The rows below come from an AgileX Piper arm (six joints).
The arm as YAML. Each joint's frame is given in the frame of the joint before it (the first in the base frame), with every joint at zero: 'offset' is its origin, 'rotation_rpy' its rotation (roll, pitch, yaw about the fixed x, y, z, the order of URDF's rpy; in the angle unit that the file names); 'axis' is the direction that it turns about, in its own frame. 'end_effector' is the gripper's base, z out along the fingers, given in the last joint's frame.
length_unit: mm
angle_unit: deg
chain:
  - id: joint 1
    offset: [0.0, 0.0, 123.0]
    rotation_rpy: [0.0, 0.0, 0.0]
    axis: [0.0, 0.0, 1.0]
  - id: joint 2
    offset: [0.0, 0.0, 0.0]
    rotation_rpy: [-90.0, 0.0, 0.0]
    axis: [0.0, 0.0, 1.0]
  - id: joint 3
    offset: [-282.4, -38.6, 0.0]
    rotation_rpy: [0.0, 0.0, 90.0]
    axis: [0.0, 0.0, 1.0]
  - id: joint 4
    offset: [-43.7, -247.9, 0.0]
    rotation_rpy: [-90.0, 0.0, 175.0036]
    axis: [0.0, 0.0, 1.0]
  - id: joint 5
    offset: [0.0, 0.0, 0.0]
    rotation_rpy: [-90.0, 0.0, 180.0]
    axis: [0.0, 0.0, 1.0]
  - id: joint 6
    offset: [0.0, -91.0, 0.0]
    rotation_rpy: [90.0, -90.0, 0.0]
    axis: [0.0, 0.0, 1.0]
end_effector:
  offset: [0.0, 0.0, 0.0]
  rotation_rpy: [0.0, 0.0, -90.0]
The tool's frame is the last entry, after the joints.
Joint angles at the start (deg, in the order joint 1, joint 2, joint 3, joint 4, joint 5, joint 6):
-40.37, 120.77, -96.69, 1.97, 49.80, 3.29
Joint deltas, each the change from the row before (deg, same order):
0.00, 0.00, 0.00, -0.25, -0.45, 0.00
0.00, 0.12, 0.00, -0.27, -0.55, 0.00
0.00, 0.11, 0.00, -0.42, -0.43, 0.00
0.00, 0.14, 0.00, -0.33, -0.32, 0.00
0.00, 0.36, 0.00, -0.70, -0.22, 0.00
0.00, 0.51, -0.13, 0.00, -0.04, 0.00
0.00, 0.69, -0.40, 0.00, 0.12, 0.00
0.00, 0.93, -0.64, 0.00, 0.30, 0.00
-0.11, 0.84, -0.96, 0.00, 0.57, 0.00
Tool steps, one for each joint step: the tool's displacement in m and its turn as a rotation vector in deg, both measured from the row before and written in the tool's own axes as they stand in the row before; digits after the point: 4 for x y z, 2 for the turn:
-0.0007, -0.0003, 0.0000, 0.16, -0.46, -0.16
-0.0007, -0.0003, 0.0009, 0.18, -0.44, -0.17
-0.0005, -0.0005, 0.0009, 0.30, -0.34, -0.28
-0.0003, -0.0004, 0.0011, 0.24, -0.19, -0.22
0.0003, -0.0009, 0.0028, 0.53, 0.11, -0.47
0.0004, 0.0000, 0.0036, 0.02, 0.34, 0.00
-0.0002, 0.0000, 0.0040, 0.02, 0.41, 0.00
-0.0004, 0.0000, 0.0051, 0.03, 0.59, 0.00
-0.0016, -0.0008, 0.0033, 0.06, 0.45, 0.10

